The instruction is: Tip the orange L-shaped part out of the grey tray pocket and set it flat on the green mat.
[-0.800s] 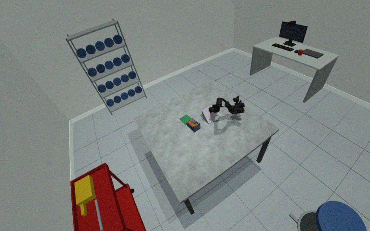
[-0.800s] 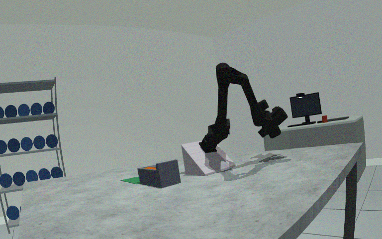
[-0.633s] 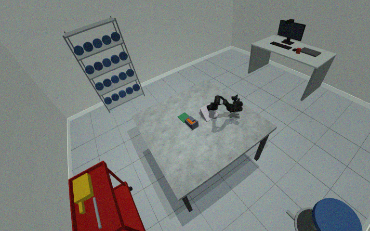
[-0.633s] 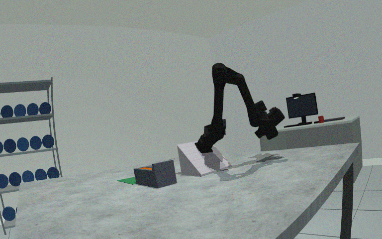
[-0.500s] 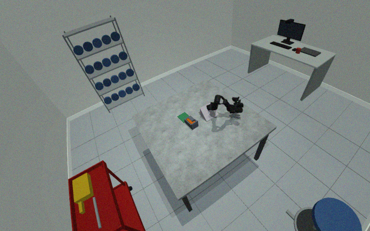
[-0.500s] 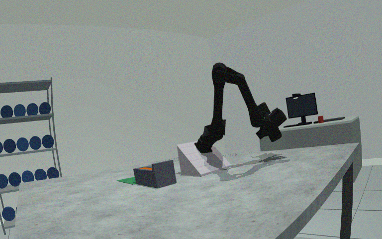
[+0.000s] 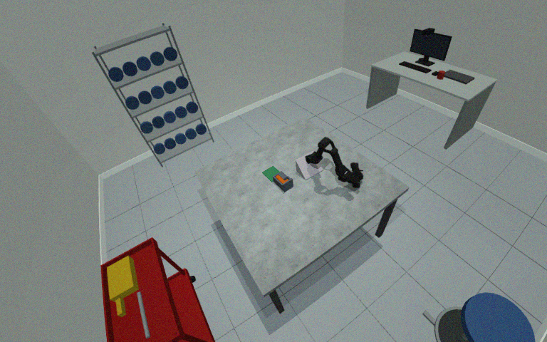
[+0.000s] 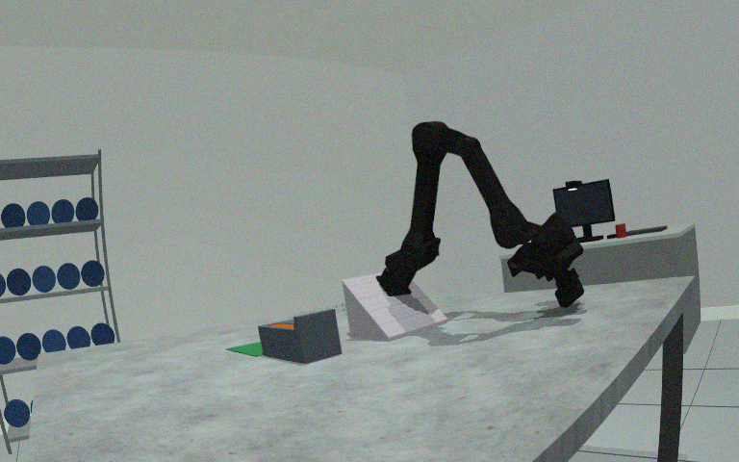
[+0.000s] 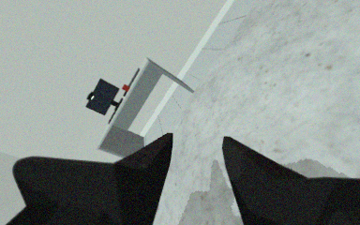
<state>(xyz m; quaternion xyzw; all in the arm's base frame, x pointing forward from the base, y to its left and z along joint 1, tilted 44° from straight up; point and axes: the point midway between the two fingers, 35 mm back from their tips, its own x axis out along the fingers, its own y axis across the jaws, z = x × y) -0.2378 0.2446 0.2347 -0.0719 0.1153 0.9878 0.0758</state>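
My gripper tip is now 540 mm short of the orange L-shaped part, 290 mm to the left of it and 30 mm above it. From my gripper tip the other things lie so: green mat 570 mm ahead, 450 mm to the right, 90 mm below.
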